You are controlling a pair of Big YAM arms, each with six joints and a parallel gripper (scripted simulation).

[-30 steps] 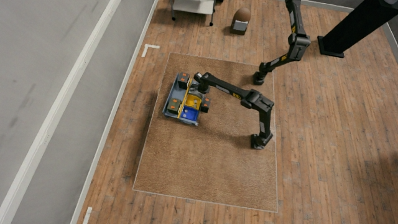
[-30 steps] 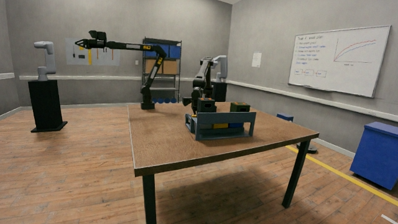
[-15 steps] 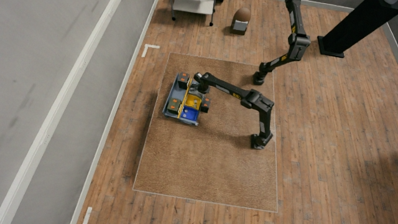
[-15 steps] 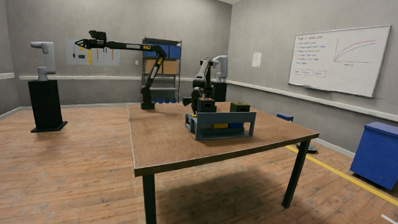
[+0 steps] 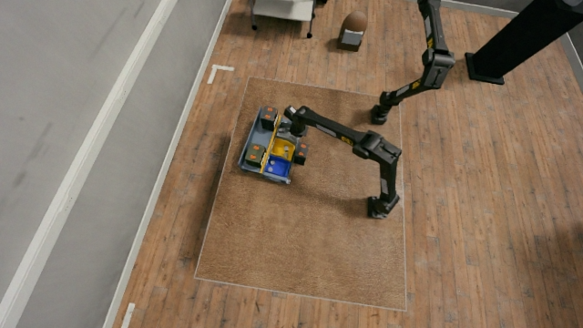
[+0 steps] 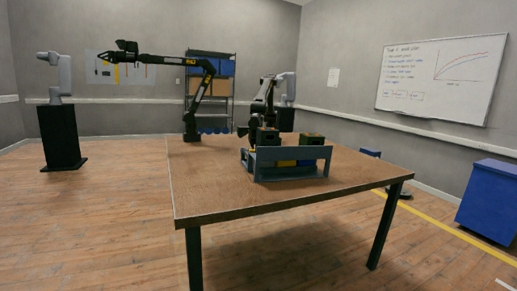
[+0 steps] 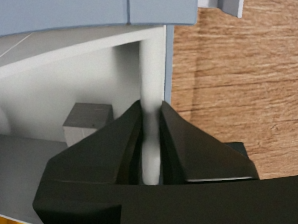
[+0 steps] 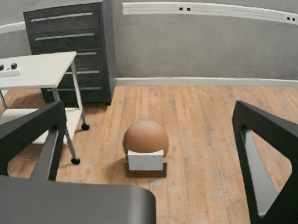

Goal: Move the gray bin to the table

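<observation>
The gray open bin is 8 cm ahead of my left hand and 1 cm to the right of it. Also, from my left hand: blue-gray shelf (12 cm ahead, 10 cm to the left, 1 cm above); yellow bin (10 cm to the left, 10 cm ahead, 1 cm below); blue bin (21 cm to the left, 11 cm ahead, 1 cm below).
</observation>
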